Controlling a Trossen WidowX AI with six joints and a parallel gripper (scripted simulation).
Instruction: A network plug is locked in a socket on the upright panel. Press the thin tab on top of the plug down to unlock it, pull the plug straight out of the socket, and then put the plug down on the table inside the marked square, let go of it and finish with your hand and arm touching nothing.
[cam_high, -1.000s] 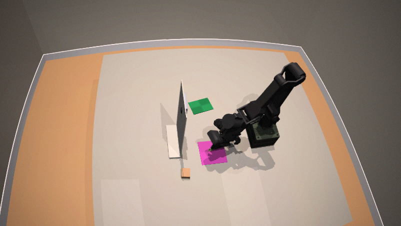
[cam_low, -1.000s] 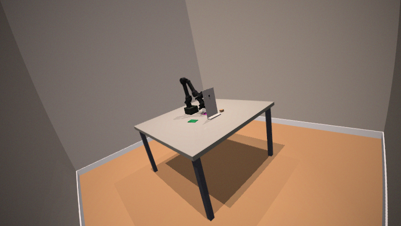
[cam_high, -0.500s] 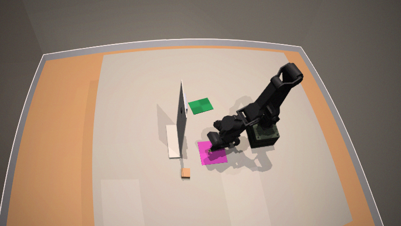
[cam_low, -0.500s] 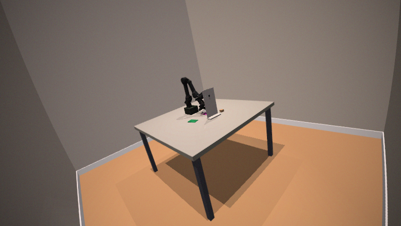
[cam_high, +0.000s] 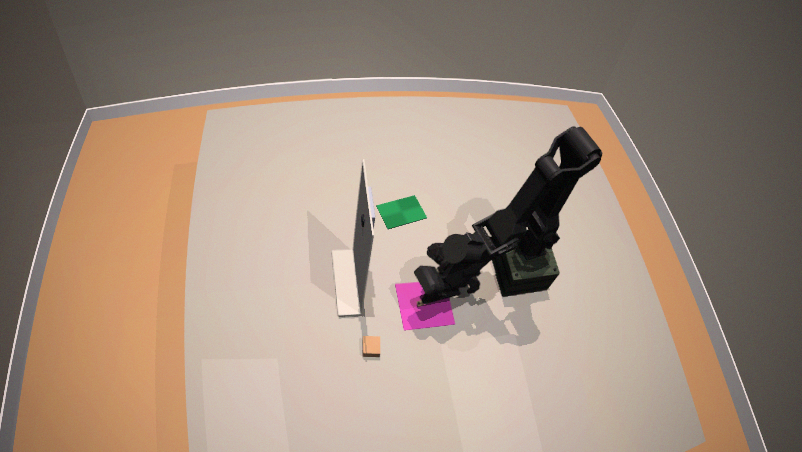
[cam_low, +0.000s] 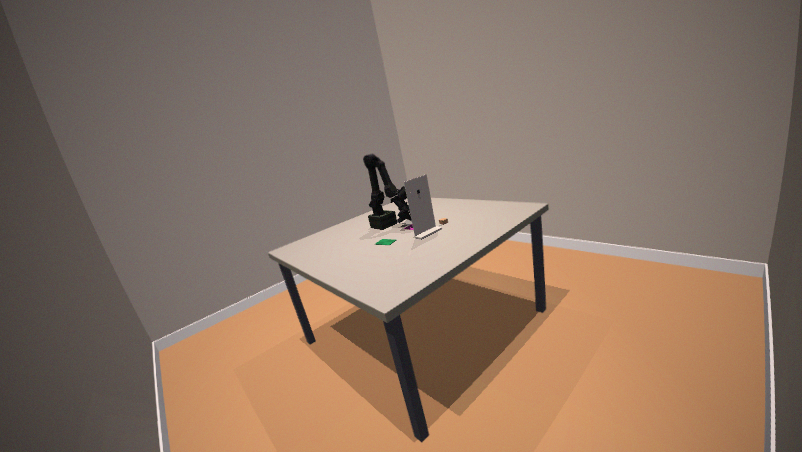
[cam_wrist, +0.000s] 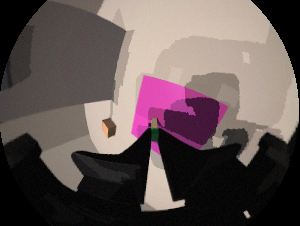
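Right now the network plug is right at my gripper tip. The rest, counted from my gripper tip: magenta square 20 mm below, 10 mm behind; then grey panel 130 mm ahead, 130 mm above, 100 mm to the right.
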